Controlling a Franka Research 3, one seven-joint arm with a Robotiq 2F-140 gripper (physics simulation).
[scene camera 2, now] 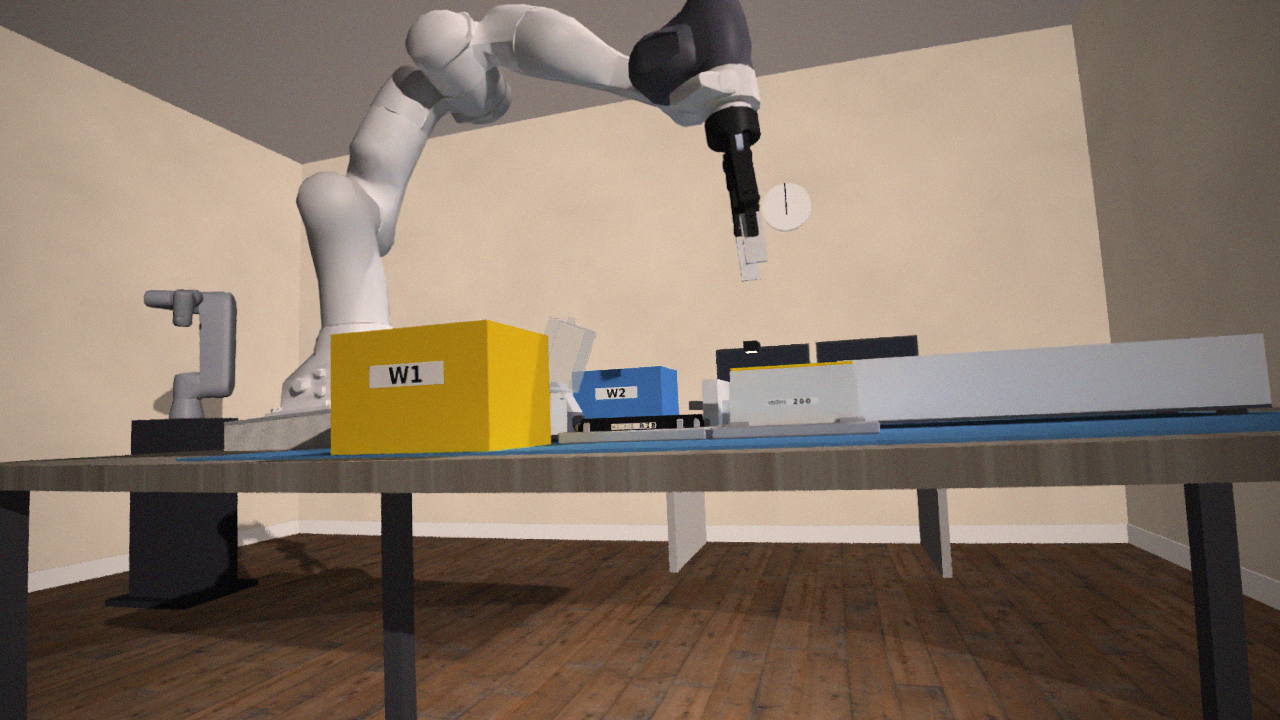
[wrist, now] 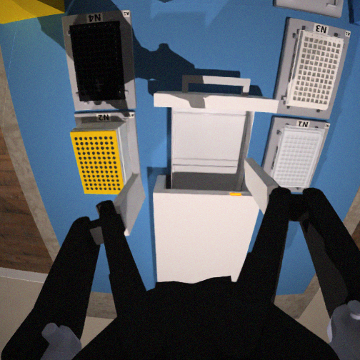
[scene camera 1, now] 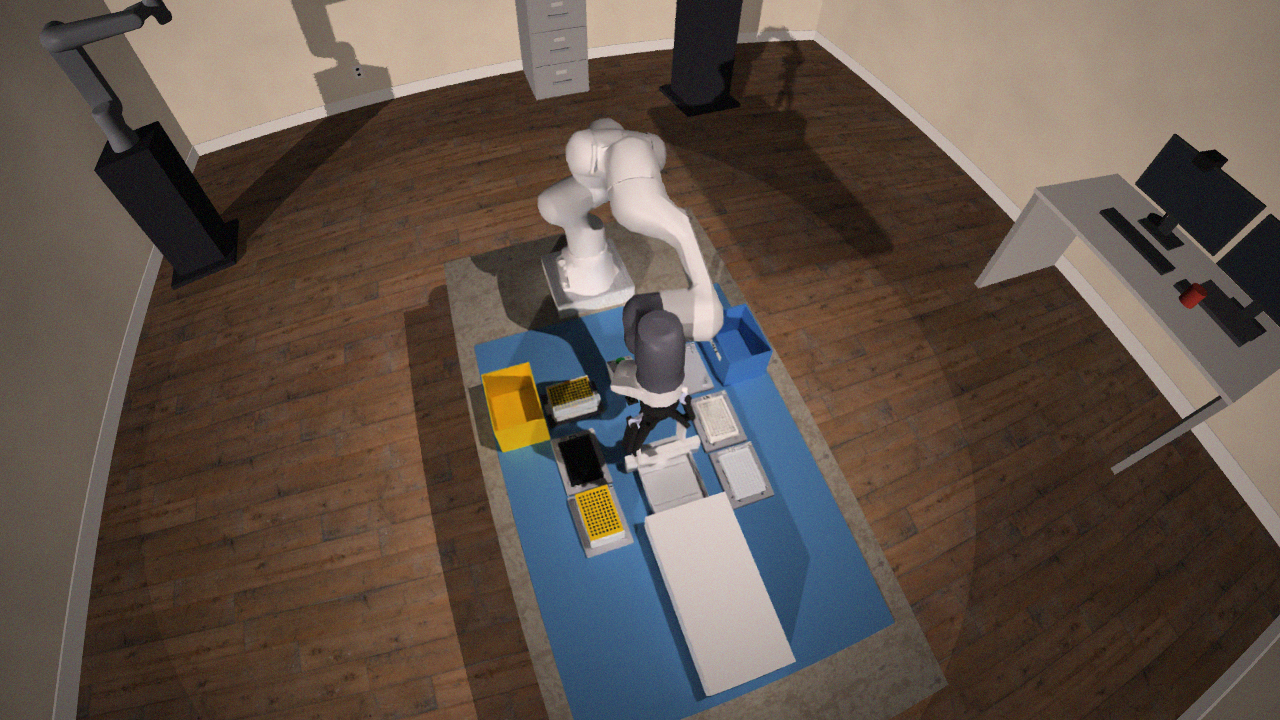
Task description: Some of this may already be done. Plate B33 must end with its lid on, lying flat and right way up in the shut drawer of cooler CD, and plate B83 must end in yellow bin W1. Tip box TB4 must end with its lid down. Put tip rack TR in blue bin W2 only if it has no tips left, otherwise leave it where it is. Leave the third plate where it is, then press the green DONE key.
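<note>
My gripper (scene camera 1: 657, 443) (scene camera 2: 750, 259) (wrist: 192, 178) is open and empty, high above the cooler. Cooler CD (scene camera 1: 720, 591) (scene camera 2: 1056, 377) (wrist: 204, 235) has its drawer (scene camera 1: 673, 485) (wrist: 207, 137) pulled out; no plate shows inside. A black plate (scene camera 1: 581, 459) (wrist: 97, 62) is in nest N4, a white open-well plate (scene camera 1: 716, 419) (wrist: 316, 70) in N3, a pale plate (scene camera 1: 742, 472) (wrist: 297, 157), seemingly lidded, in N1. Plate names are unreadable. A yellow-topped tip rack (scene camera 1: 598, 513) (wrist: 97, 161) with dark holes is in N2. Tip box TB4 (scene camera 1: 572, 400) has its clear lid (scene camera 2: 570, 351) raised. The green key (scene camera 1: 619, 361) is partly hidden.
Yellow bin W1 (scene camera 1: 514, 407) (scene camera 2: 429, 394) (wrist: 30, 9) stands at the mat's edge beside the tip box. Blue bin W2 (scene camera 1: 741, 347) (scene camera 2: 626, 390) stands on the opposite side. A grey nest (scene camera 1: 694, 368) (wrist: 310, 5) lies beside it. The drawer handle (wrist: 216, 80) sticks out from the front panel.
</note>
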